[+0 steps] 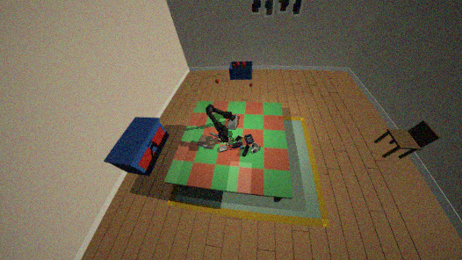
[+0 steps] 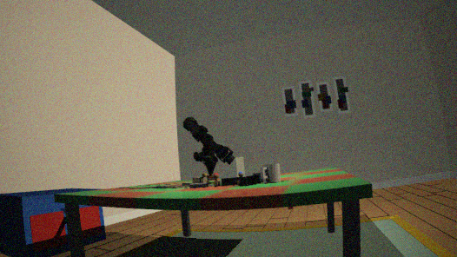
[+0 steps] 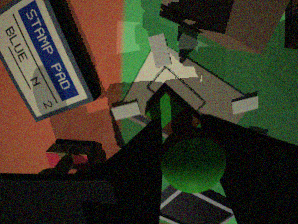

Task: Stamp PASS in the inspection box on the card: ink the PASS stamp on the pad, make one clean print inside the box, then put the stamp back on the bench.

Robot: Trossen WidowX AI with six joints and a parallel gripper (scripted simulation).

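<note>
My gripper tip is 5 cm above the beige card, 1 cm to the right of it and 1 cm past it.
</note>
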